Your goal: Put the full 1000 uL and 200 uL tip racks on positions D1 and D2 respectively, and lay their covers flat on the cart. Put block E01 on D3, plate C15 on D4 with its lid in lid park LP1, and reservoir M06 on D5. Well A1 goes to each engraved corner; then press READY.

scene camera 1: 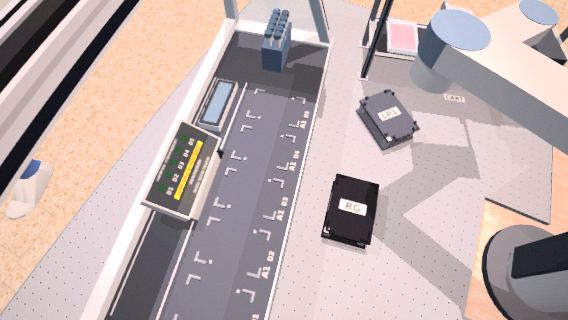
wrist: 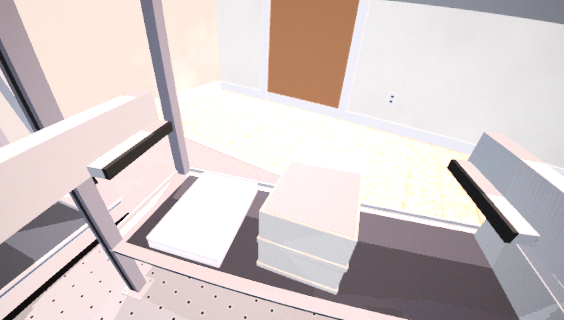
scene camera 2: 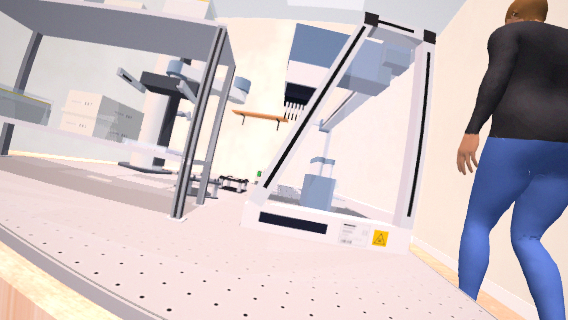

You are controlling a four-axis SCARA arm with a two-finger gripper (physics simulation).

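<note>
My gripper [scene camera 2: 158, 86] [wrist: 306, 127] is open and empty. In the wrist view its fingers stand wide apart, with the rack's lower shelf beyond and below them. A flat white piece [wrist: 205, 217] and a stack of two pale boxes [wrist: 312, 200] stand on that shelf. Their names cannot be read. In scene camera 1 the deck [scene camera 1: 237, 180] shows corner marks at D2 to D5, and D1 is cut off. The lid park LP1 [scene camera 1: 389, 114] stands right of the deck. A panel [scene camera 1: 182, 170] with D1 to D5 lamps and a yellow bar is at its left; READY is not legible.
The rack [scene camera 1: 377, 40] [scene camera 2: 200, 115] [wrist: 165, 85] has tall posts. A pink-topped piece [scene camera 1: 402, 37] lies on it. A black RG stand [scene camera 1: 352, 207] is near LP1. A blue tube block [scene camera 1: 276, 50] [scene camera 2: 318, 190] stands at the deck's end. A person [scene camera 2: 520, 100] stands at right.
</note>
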